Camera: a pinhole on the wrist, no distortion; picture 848 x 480 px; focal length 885.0 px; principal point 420.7 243.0 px. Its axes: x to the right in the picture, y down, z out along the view. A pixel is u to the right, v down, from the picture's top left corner.
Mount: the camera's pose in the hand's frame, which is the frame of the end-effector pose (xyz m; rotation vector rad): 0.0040 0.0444 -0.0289 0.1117 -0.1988 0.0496
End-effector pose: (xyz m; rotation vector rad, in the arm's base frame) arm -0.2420 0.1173 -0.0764 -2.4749 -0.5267 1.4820
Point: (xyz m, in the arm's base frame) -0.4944 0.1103 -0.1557
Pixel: 435 169
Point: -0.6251 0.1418 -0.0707
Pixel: 216 36
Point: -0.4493 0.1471 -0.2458
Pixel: 771 167
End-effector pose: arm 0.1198 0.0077 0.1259 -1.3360 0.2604 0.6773
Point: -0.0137 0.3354 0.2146
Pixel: 467 318
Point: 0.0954 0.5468 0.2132
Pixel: 750 238
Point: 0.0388 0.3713 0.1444
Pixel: 682 376
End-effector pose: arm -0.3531 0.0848 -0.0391 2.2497 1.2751 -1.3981
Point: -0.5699 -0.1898 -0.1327
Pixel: 316 311
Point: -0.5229 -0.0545 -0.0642
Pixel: 250 63
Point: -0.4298 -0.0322 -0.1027
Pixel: 437 272
